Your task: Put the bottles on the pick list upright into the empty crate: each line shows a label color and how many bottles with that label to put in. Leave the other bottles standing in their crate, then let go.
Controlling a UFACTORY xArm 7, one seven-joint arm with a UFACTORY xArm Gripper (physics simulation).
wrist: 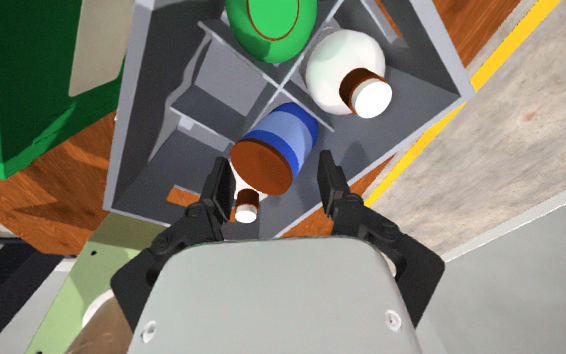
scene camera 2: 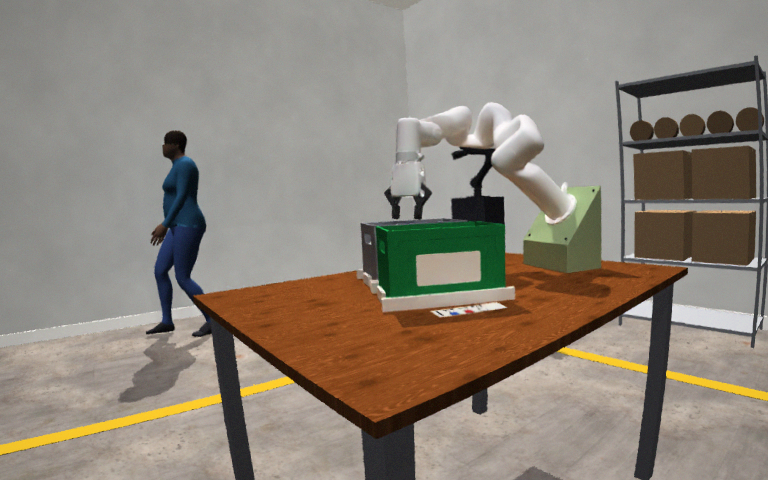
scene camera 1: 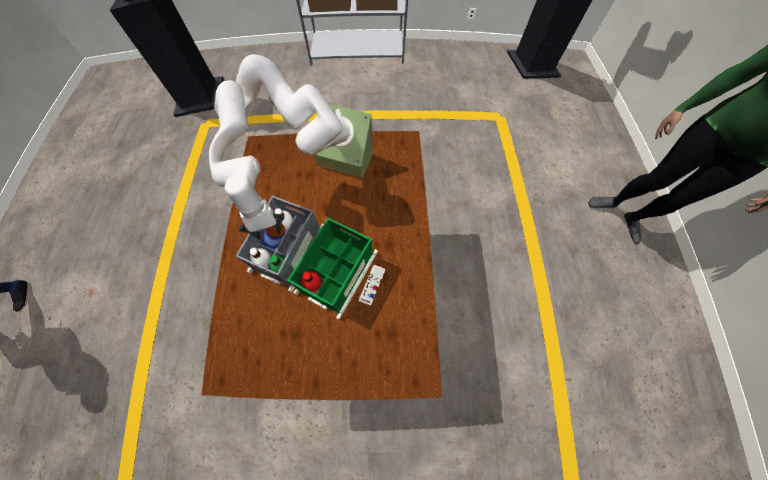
Scene:
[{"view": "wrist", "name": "my gripper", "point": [275,166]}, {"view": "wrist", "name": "white bottle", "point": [344,70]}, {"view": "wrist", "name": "white bottle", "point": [247,198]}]

